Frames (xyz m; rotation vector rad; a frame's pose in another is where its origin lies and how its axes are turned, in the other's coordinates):
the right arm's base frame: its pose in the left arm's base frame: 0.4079 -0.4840 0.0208 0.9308 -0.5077 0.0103
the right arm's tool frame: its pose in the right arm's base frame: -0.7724 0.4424 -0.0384 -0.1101 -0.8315 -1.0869
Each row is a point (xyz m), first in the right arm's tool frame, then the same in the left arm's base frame.
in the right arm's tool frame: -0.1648 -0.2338 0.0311
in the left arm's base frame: -0.5095 0.1555 -0.1481
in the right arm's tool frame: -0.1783 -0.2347 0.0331
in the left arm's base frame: -0.5127 0.1686 -0.1457
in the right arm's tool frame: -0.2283 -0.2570 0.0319
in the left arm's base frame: -0.5263 0.2203 -0.1576
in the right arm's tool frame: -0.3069 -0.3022 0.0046
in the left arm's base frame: -0.5303 0.3064 -0.1968
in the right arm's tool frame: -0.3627 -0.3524 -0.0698
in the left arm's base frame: -0.4939 0.3774 -0.2661
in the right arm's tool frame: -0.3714 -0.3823 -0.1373
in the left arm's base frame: -0.4501 0.3989 -0.3222
